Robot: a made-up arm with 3 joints. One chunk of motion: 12 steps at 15 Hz.
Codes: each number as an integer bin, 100 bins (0 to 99) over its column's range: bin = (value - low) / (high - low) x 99, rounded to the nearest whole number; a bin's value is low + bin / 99 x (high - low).
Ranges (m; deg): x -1.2..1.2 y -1.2..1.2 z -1.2..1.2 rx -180..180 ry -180..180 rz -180..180
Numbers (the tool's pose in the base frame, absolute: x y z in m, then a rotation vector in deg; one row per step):
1: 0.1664 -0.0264 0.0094 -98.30 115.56 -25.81
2: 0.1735 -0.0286 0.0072 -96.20 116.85 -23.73
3: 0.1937 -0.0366 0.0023 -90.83 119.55 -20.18
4: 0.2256 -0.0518 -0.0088 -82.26 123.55 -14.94
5: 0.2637 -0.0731 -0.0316 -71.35 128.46 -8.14
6: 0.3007 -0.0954 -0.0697 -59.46 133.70 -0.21
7: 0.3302 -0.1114 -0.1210 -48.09 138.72 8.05
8: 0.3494 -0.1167 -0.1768 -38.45 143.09 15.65
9: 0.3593 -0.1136 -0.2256 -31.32 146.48 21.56
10: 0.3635 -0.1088 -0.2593 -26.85 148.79 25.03
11: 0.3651 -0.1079 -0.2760 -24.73 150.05 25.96
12: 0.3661 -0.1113 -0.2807 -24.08 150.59 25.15
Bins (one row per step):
1: 56 48 50 22 81 42
2: 57 48 50 23 82 43
3: 57 48 50 25 82 44
4: 59 47 49 27 83 45
5: 60 46 48 30 85 47
6: 62 46 47 33 86 49
7: 63 45 45 36 88 52
8: 64 45 42 39 89 54
9: 64 45 40 41 90 55
10: 64 45 39 42 90 56
11: 65 45 38 43 91 57
12: 65 45 38 43 91 56

